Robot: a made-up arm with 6 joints.
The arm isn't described. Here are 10 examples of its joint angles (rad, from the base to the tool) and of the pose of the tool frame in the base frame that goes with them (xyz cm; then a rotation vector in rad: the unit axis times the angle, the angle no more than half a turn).
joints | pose
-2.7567 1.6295 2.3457 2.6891 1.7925 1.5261 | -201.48 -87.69 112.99 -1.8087 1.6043 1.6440
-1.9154 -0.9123 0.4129 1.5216 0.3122 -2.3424 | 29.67 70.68 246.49 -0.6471 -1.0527 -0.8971
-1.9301 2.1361 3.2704 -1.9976 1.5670 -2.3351 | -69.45 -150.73 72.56 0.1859 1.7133 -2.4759
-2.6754 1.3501 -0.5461 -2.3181 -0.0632 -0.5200 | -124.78 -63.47 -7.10 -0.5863 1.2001 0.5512
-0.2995 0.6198 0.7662 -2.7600 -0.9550 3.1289 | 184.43 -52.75 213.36 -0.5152 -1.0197 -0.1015
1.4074 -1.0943 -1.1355 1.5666 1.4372 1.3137 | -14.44 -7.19 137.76 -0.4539 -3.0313 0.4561
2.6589 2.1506 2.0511 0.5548 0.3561 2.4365 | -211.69 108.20 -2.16 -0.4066 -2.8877 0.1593
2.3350 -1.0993 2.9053 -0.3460 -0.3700 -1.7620 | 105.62 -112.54 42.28 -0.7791 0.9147 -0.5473
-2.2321 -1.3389 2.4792 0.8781 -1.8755 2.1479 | 96.43 139.69 36.33 0.8546 -0.3076 2.1825
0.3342 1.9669 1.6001 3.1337 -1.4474 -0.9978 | 228.44 79.21 5.53 -1.7084 -0.8898 -0.9220
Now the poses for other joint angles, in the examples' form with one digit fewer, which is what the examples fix.
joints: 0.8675 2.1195 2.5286 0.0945 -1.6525 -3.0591
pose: 141.2 164.6 28.1 1.973 0.865 -1.341
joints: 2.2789 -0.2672 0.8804 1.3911 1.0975 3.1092
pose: -14.3 -1.0 286.4 -0.381 -0.797 -2.230
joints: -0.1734 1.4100 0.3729 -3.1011 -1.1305 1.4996
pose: 225.4 -39.0 19.4 1.611 -0.182 -0.030
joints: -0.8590 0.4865 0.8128 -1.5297 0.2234 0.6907
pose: 112.7 -135.1 230.6 0.637 -0.756 -0.859
